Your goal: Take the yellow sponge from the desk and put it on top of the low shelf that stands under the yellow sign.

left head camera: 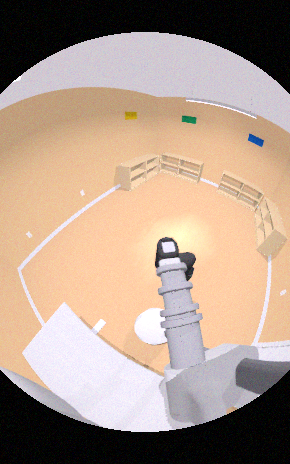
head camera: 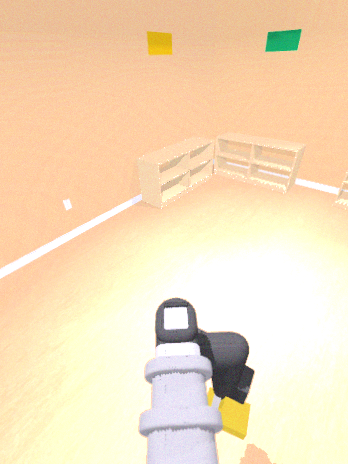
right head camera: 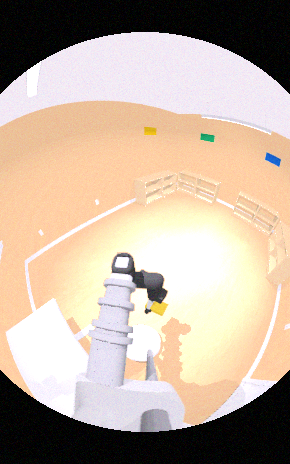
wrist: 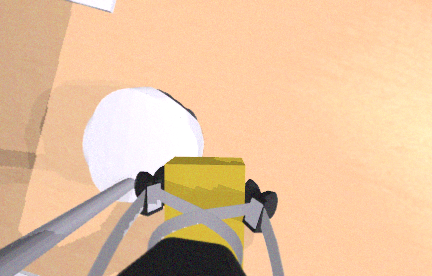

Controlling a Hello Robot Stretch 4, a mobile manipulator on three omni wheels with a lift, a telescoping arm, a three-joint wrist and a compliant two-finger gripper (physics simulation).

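Where they show: gripper, between the fingertips: (right head camera: 152,305) (wrist: 207,187); robot's base, origin of its link: (left head camera: 153,325) (right head camera: 140,341) (wrist: 152,143).
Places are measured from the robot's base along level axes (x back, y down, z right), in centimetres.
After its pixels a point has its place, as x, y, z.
The yellow sponge (head camera: 235,417) {-23.6, -87.8, 12.5} (right head camera: 159,307) {-23.9, -87.8, 12.5} (wrist: 205,185) {-26.7, -87.8, 7.7} is held between the two fingertips of my gripper (wrist: 207,187) {-26.1, -83.7, 8.8}, which is shut on it, above the floor. The yellow sign (head camera: 160,43) {-338.5, -172.5, -3.5} (left head camera: 131,115) {-340.5, -171.1, -1.9} (right head camera: 150,131) {-339.6, -170.2, -2.7} is on the far wall. The low shelf (head camera: 150,181) {-276.4, -32.4, -25.4} (left head camera: 123,177) {-279.4, -27.8, -28.7} (right head camera: 142,192) {-271.4, -30.5, -19.8} under it stands against the wall, left of the corner, well beyond the gripper. The white desk (left head camera: 60,345) {14.8, -69.2, -68.3} (right head camera: 37,340) {20.4, -69.2, -69.4} is at the lower left in both side head views.
Another low shelf (head camera: 295,167) {-299.2, -33.0, 171.6} (left head camera: 201,172) (right head camera: 217,191) {-307.3, -32.4, 180.3} stands right of the corner, under the green sign (head camera: 283,41) {-361.9, -171.7, 148.0} (left head camera: 189,119) {-361.1, -171.3, 149.0} (right head camera: 207,137) {-361.6, -171.5, 148.3}. More shelves and a blue sign (left head camera: 256,139) {-241.9, -174.3, 283.1} (right head camera: 273,159) {-241.8, -171.9, 283.4} are farther right. My round white base (left head camera: 150,327) {0.8, -18.7, -4.1} (right head camera: 145,342) {-0.9, -18.7, 6.0} (wrist: 135,135) {-0.9, -18.7, -4.0} stands near the desk.
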